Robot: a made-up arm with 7 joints. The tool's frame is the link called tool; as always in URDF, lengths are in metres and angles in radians. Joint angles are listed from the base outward.
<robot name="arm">
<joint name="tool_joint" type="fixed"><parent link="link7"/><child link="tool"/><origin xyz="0 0 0"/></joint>
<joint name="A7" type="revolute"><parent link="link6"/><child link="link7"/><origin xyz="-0.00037 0.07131 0.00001" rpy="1.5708 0 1.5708"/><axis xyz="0 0 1"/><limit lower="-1.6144" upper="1.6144"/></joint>
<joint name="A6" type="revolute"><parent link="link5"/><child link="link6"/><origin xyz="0.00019 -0.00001 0.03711" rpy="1.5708 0 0"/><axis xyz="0 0 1"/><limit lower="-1.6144" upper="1.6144"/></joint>
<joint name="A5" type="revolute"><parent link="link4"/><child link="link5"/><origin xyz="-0.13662 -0.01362 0.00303" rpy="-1.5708 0 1.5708"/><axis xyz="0 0 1"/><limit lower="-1.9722" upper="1.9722"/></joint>
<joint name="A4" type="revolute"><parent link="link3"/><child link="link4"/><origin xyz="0 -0.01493 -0.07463" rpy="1.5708 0 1.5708"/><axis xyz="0 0 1"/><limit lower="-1.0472" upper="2.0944"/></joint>
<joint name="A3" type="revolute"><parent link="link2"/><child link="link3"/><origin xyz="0.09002 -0.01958 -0.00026" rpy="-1.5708 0 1.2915"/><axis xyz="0 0 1"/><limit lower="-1.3" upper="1.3"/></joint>
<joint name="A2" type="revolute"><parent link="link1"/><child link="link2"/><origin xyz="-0.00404 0.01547 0.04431" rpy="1.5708 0 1.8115"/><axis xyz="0 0 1"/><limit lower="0" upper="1.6"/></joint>
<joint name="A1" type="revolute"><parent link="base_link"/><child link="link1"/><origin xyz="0 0 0" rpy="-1.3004 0.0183 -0.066"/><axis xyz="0 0 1"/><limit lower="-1.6" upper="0.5"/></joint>
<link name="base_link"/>
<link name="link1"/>
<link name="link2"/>
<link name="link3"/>
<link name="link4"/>
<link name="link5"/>
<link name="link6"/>
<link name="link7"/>
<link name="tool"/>
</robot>
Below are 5 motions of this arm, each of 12 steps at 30 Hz.
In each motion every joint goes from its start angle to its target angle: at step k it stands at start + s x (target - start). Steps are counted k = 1, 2, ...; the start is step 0. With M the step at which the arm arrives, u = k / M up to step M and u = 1 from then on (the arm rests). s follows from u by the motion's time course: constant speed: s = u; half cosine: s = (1 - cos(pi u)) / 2; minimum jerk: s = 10 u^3 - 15 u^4 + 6 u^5.
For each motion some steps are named. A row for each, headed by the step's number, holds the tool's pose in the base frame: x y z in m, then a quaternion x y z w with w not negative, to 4 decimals.
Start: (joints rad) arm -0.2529 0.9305 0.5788 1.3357 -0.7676 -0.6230 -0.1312
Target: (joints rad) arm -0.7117 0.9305 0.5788 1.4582 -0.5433 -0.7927 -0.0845
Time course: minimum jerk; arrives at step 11
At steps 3, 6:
3: 0.0942 0.3967 -0.1732 0.0697 -0.0322 0.5118 0.8557
6: 0.1444 0.3847 -0.1585 0.0625 -0.0997 0.4908 0.8633

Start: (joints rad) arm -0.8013 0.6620 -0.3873 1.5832 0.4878 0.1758 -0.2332
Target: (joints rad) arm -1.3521 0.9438 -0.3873 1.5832 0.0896 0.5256 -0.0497
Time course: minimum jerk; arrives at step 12
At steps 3, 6, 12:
3: 0.2278 0.2897 -0.2503 0.4839 0.6006 0.0135 0.6364
6: 0.2683 0.3101 -0.1769 0.4371 0.5431 0.1764 0.6949
12: 0.2893 0.3276 -0.0848 0.3198 0.4629 0.3446 0.7515

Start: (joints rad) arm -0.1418 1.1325 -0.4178 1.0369 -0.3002 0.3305 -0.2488
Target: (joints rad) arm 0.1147 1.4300 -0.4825 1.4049 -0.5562 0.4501 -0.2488
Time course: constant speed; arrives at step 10
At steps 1, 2, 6, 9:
1: 0.0712 0.3914 -0.2081 0.3417 0.6905 0.1626 0.6164
2: 0.0567 0.4016 -0.1962 0.3396 0.7045 0.1892 0.5938
6: 0.0050 0.4332 -0.1377 0.3342 0.7409 0.2981 0.5005
9: -0.0252 0.4464 -0.0849 0.3343 0.7476 0.3802 0.4299

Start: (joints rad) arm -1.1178 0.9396 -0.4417 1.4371 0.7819 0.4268 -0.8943
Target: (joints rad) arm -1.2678 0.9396 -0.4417 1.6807 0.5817 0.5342 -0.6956
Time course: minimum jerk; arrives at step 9
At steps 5, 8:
5: 0.2672 0.3443 -0.1003 0.3644 0.7063 0.0779 0.6019
8: 0.2559 0.3486 -0.0984 0.3262 0.7012 0.1273 0.6211

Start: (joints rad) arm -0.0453 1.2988 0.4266 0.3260 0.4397 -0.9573 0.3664
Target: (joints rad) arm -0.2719 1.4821 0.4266 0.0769 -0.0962 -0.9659 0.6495
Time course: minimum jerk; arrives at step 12
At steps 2, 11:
2: 0.2234 0.2546 -0.0191 0.6822 -0.3345 -0.0594 0.6474
11: 0.2204 0.1800 0.0944 0.4230 -0.6555 0.0531 0.6233

